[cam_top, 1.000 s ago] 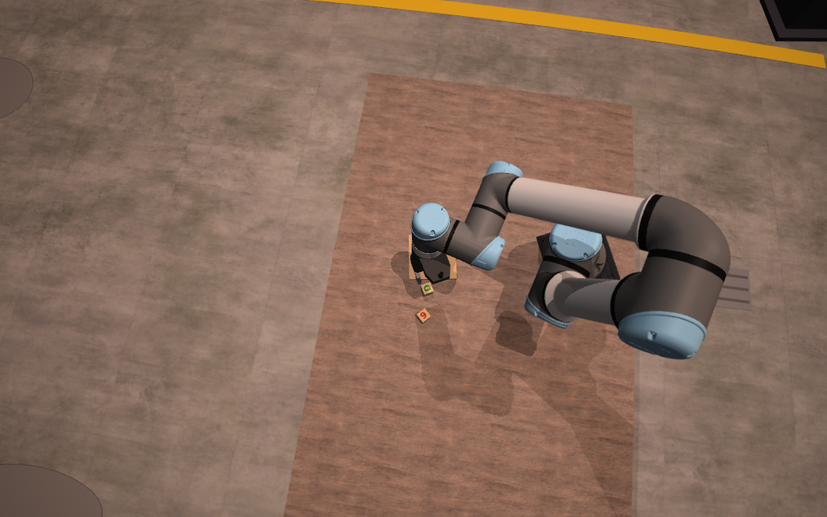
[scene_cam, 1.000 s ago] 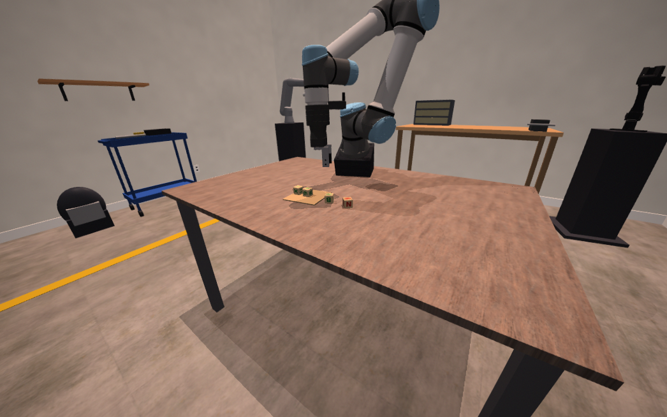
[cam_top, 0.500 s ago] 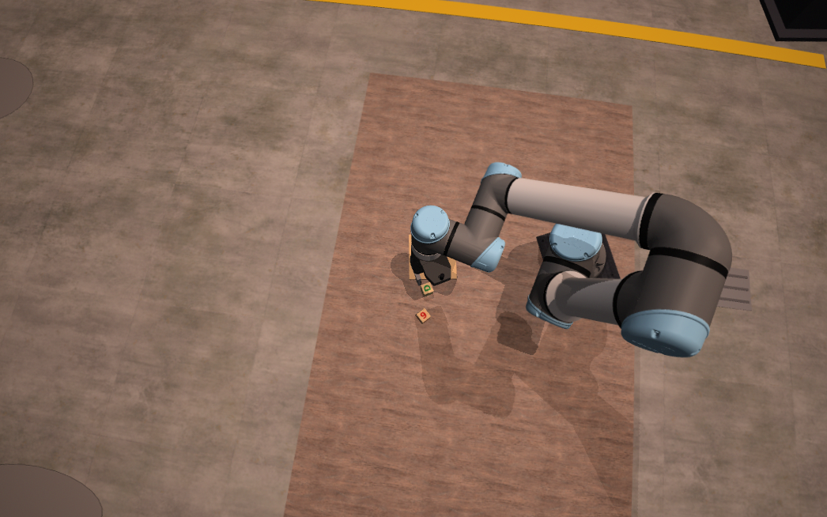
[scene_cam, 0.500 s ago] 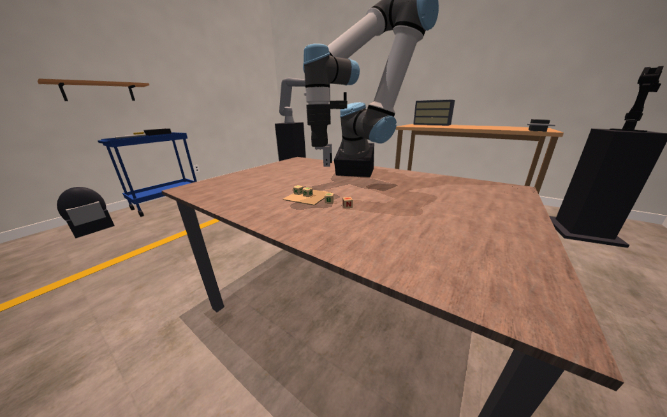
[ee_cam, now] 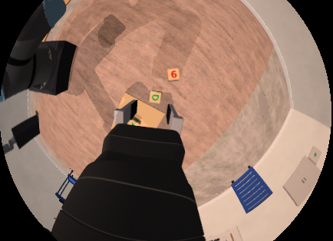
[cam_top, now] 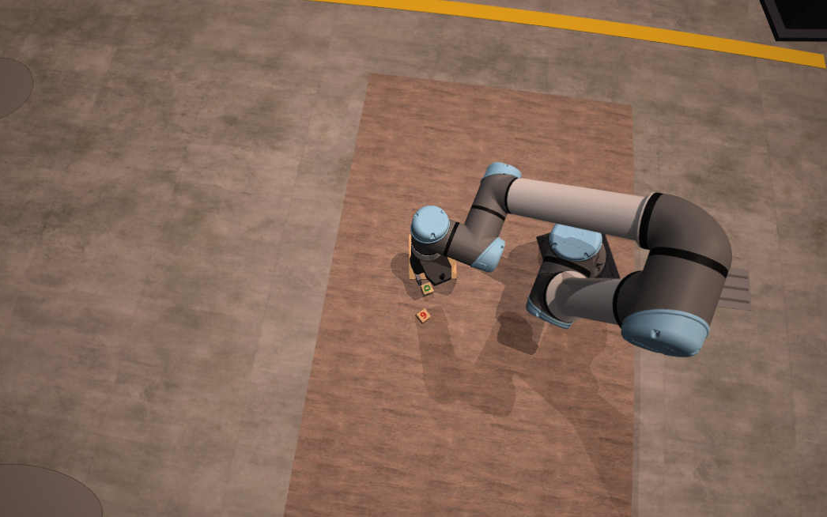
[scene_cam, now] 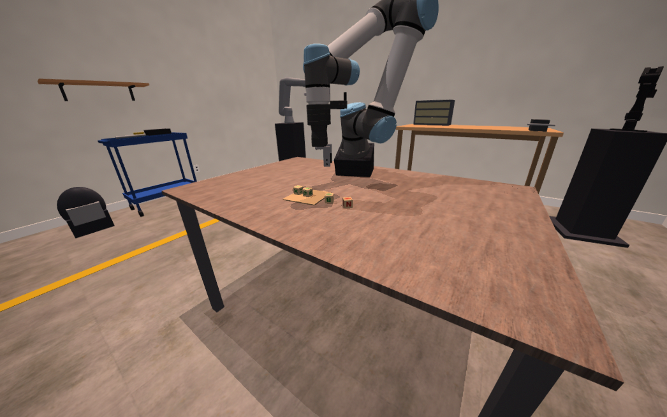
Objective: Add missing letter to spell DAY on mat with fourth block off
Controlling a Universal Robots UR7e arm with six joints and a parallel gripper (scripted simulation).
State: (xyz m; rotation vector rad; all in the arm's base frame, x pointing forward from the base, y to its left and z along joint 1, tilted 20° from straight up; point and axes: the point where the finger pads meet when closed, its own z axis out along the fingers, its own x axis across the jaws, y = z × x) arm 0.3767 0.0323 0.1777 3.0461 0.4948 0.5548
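Right now my hand is 140 mm above the D block. Also, from my hand: mat (20 mm behind, 100 mm to the right, 150 mm below).
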